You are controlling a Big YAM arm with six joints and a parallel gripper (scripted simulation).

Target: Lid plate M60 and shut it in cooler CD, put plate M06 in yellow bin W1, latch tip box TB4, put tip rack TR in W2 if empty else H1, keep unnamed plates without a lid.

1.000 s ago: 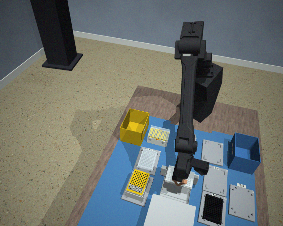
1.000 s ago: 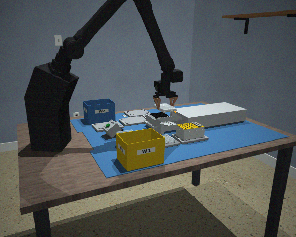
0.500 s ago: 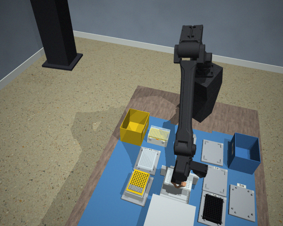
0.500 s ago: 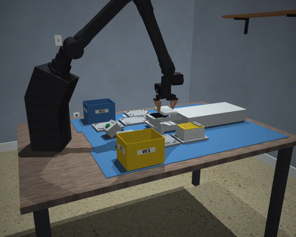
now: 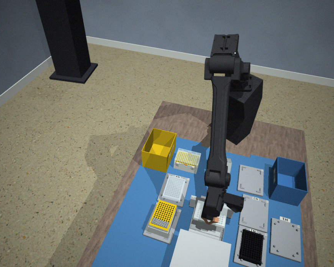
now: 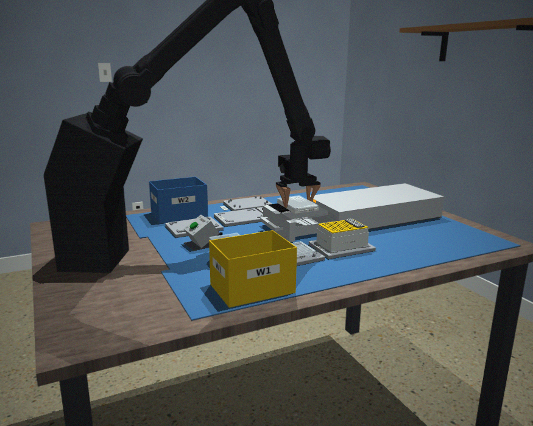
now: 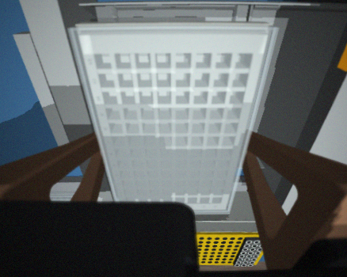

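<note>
The cooler drawer is 7 cm below my hand and 3 cm ahead of it. Also, from my hand: white assay plate (right at my hand); then tip rack TR (20 cm to the right, 4 cm below, 2 cm ahead); then clear plate lid (right at my hand).
</note>
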